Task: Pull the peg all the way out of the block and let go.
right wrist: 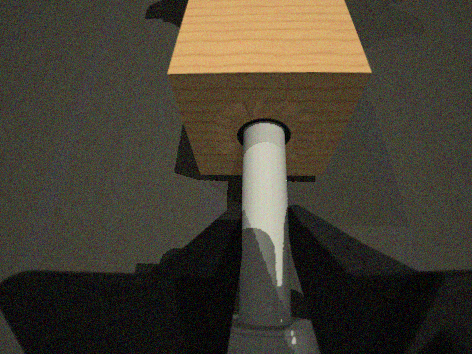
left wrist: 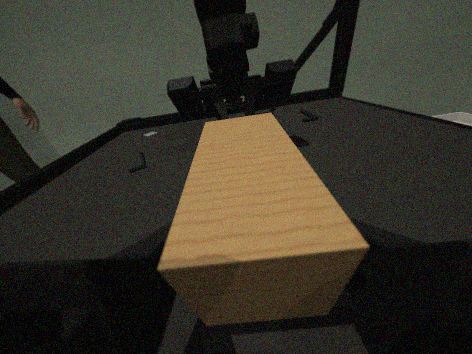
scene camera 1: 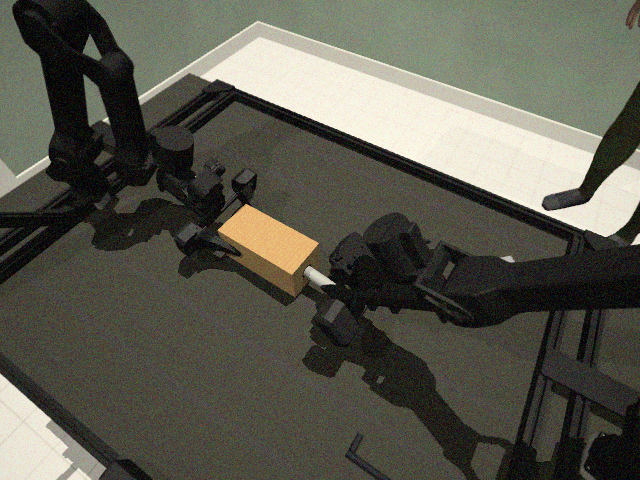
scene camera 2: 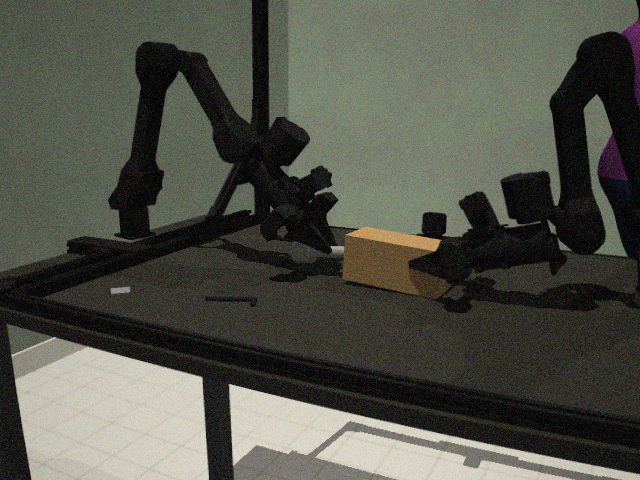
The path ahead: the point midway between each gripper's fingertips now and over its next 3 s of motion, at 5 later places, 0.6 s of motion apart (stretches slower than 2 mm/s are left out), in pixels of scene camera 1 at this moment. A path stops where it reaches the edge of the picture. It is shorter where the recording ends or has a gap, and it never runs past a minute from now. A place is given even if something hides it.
My left gripper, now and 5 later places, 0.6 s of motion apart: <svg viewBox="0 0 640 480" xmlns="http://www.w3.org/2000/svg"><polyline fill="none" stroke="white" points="255,238 251,230 244,224 239,223 239,224 237,222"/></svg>
My right gripper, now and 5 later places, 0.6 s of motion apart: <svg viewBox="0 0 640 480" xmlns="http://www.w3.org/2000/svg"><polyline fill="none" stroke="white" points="325,283 327,276 333,276 339,282 333,280 333,292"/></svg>
